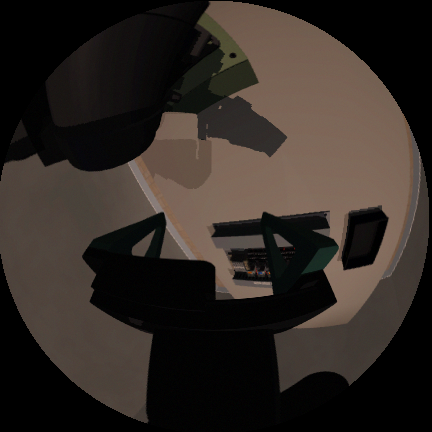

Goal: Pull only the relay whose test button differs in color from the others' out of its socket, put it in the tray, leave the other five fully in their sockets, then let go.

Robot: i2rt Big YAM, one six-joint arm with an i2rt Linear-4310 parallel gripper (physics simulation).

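Places are measured from the arm's base along level axes (x ahead, y left, z up), in centimetres.
Where they show: gripper, fingertip midpoint: (212,217); arm's base at its link origin: (164,53).
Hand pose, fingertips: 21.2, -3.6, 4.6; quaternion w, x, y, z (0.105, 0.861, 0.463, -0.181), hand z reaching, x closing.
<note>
Each offset is from my fingertips to the top centre of the thing, as dx, dy, dz. "pt": to the spot under its first point. Level surfaces: height alone.
My gripper (212,217) is open and empty, with its two dark green fingers wide apart. It hangs above the table edge, to the left of the relay row. The relays @[+25.2, -9.7, -12.3] (252,270) stand small and dark in a row on the grey panel @[pt +14.2, -15.1, -15.0] (219,242), partly behind the right finger. Small orange spots show on the row, and one relay @[+25.6, -6.8, -12.3] (260,270) shows a blue spot. The right finger hides the rest of the row, and seating depth is too small to tell. The black tray @[pt +19.3, +24.1, -18.4] (365,215) lies to the right of the panel; its inside is dark and no relay can be made out there.
A dark slotted duct (300,220) runs along the panel's far side. The arm's dark link (107,85) and a green base plate (231,70) fill the upper left. Arm shadows fall on the tan table @[dz -19.2] (320,125). The table's pale edge runs diagonally at left.
</note>
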